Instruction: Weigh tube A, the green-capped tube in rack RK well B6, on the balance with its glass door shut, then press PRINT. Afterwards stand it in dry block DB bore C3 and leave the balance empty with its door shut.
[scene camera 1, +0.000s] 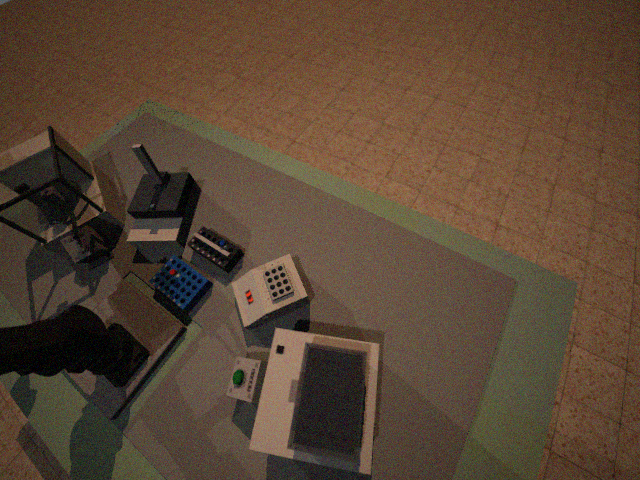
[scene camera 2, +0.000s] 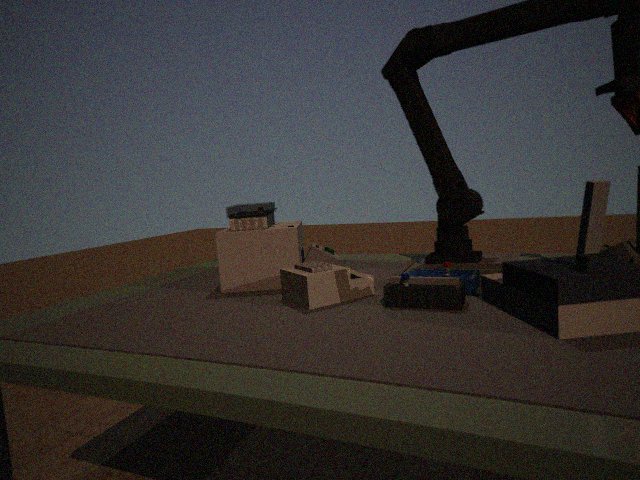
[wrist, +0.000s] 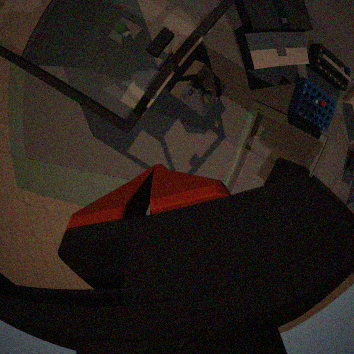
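Where they show: gripper, between the fingertips: (scene camera 2: 639, 134) (wrist: 158, 173); arm's base, origin of its link: (scene camera 1: 120, 354) (scene camera 2: 454, 260) (wrist: 286, 176).
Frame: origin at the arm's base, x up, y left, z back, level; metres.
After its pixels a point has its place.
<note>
The blue rack RK (scene camera 1: 181, 282) {x 0.010, y -0.003, z -0.197 m} (scene camera 2: 461, 276) {x 0.010, y 0.046, z -0.217 m} (wrist: 312, 105) {x 0.011, y 0.026, z -0.190 m} stands at the left of the mat. It holds a red-capped tube (scene camera 1: 171, 271) {x 0.035, y 0.021, z -0.204 m} (wrist: 322, 103) {x 0.035, y 0.020, z -0.203 m} and a pale one beside it; I cannot make out a green cap in this dim light. The white balance (scene camera 1: 275, 405) {x 0.115, y -0.364, z -0.142 m} (scene camera 2: 258, 257) {x 0.055, y -0.374, z -0.274 m} with its dark glass top stands at the front. The white dry block DB (scene camera 1: 253, 305) {x 0.031, y -0.197, z -0.250 m} (scene camera 2: 323, 286) {x 0.018, y -0.177, z -0.361 m} lies between them, and its bores look empty. My red-fingered gripper (wrist: 158, 173) {x 0.248, y 0.337, z -0.059 m} is shut and empty, high above the table at the arm's side, far from the rack.
A small box with a green button (scene camera 1: 238, 377) (wrist: 121, 27) sits left of the balance. A black strip rack (scene camera 1: 215, 248) {x 0.028, y -0.024, z -0.307 m} (scene camera 2: 424, 295) {x 0.004, y 0.002, z -0.341 m} and a black device with a lever (scene camera 1: 163, 195) {x 0.060, y 0.193, z -0.342 m} stand behind the blue rack. The arm's base (scene camera 2: 453, 238) {x 0.058, y 0.005, z -0.031 m} rises at the back.
</note>
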